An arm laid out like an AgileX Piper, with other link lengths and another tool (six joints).
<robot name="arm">
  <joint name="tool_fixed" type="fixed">
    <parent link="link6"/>
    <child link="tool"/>
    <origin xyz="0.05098 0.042 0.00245" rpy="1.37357 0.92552 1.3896"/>
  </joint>
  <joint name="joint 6" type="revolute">
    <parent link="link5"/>
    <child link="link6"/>
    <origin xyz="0.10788 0 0.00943"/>
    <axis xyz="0.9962 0 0.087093"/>
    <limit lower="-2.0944" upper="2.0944"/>
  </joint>
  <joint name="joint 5" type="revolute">
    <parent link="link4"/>
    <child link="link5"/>
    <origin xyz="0 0 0"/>
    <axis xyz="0 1 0"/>
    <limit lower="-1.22" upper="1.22"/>
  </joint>
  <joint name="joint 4" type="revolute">
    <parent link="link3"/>
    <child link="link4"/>
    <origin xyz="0.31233 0 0.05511"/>
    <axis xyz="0.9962 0 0.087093"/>
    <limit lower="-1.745" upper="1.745"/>
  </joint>
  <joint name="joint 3" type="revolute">
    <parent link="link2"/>
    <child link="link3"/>
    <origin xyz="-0.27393 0 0.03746"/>
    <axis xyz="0 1 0"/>
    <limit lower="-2.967" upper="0"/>
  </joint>
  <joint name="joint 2" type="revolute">
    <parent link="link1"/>
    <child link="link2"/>
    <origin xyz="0 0 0"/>
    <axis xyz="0 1 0"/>
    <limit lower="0" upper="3.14"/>
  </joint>
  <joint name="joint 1" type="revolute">
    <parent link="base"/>
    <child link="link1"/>
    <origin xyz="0 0 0.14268"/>
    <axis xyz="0 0 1"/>
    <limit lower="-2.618" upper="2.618"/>
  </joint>
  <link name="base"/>
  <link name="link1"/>
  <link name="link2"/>
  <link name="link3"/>
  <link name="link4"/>
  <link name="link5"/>
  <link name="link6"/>
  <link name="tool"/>
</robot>
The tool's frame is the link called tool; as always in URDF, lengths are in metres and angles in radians.
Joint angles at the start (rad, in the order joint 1, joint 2, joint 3, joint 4, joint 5, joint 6):
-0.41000 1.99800 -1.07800 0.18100 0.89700 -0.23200
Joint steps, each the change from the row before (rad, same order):
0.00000 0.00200 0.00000 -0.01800 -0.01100 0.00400
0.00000 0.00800 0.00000 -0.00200 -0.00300 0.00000
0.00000 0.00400 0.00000 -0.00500 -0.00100 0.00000
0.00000 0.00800 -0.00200 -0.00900 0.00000 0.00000
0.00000 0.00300 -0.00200 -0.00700 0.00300 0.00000
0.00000 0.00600 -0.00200 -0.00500 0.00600 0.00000
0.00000 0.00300 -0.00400 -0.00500 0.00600 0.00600
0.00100 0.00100 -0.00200 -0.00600 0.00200 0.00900
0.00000 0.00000 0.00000 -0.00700 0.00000 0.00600
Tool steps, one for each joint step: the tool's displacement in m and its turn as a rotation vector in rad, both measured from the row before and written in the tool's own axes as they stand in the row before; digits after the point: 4 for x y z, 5 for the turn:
-0.0021 -0.0017 0.0015 0.00925 -0.01389 -0.00740
0.0000 -0.0007 0.0030 0.00409 0.00357 -0.00043
0.0000 -0.0009 0.0016 0.00497 0.00103 -0.00288
-0.0003 -0.0014 0.0027 0.00905 0.00248 -0.00537
-0.0001 -0.0010 0.0008 0.00646 0.00150 -0.00458
0.0006 -0.0011 0.0017 0.00770 0.00749 -0.00303
-0.0004 -0.0004 0.0002 0.00559 0.00308 0.00255
-0.0005 -0.0001 0.0001 0.00499 -0.00094 0.00399
-0.0004 -0.0008 0.0002 0.00505 -0.00225 0.00145

